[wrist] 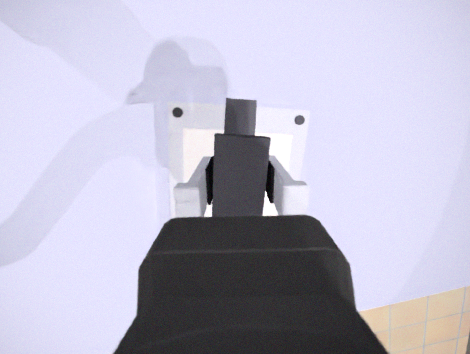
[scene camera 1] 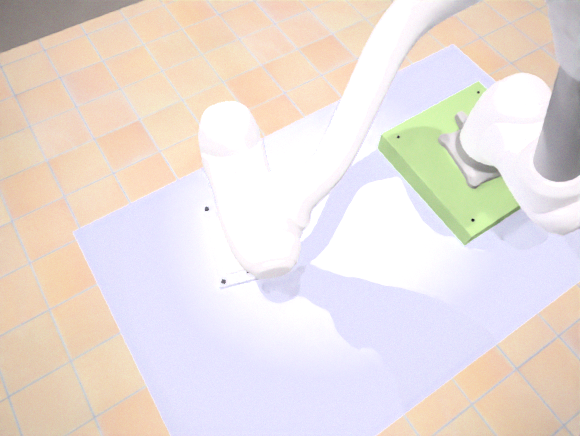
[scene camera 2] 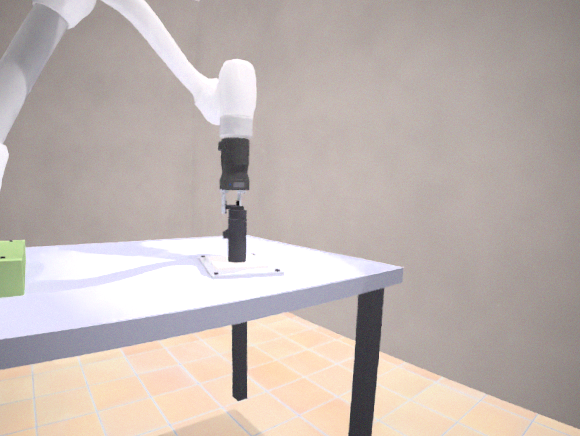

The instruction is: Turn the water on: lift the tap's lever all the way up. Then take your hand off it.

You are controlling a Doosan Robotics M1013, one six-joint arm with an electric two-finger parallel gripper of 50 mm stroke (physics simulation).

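Frame: origin at the arm's base, x down, y back, z left, level; metres.
Seen in the pictures: gripper, fingertip midpoint: (wrist: pixel 239 170); arm's base, link origin: (scene camera 1: pixel 480 153).
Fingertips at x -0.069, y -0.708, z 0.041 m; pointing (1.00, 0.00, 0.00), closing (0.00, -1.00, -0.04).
Offsets run from my fingertips to a thing's top centre. "pt": to the spot under its first point. Level surfaces: height alone.
The tap {pt dx +0.061, dy +0.017, dz -0.098 m} (scene camera 2: pixel 237 240) is a black upright column on a white base plate {dx +0.121, dy +0.009, dz -0.075 m} (scene camera 1: pixel 236 280) (scene camera 2: pixel 250 274) (wrist: pixel 200 117). Its short spout {dx +0.034, dy +0.001, dz -0.005 m} (wrist: pixel 240 116) points to the top of the wrist view. The dark flat lever {dx -0.023, dy +0.003, dz -0.024 m} (wrist: pixel 241 165) sits on top of the column and looks about level in scene camera 2; its exact angle is hard to tell. My gripper (scene camera 2: pixel 232 205) (wrist: pixel 239 170) points straight down and is shut on the lever, with one black pad against each side. In scene camera 1 the arm hides the gripper and most of the tap.
The arm's base stands on a green block (scene camera 1: pixel 425 150) (scene camera 2: pixel 12 275) on the same pale table {dx +0.133 m} (scene camera 1: pixel 150 300) (scene camera 2: pixel 125 300). A table edge and floor tiles show at the wrist view's lower right. A plain wall (scene camera 2: pixel 425 150) is behind the table.
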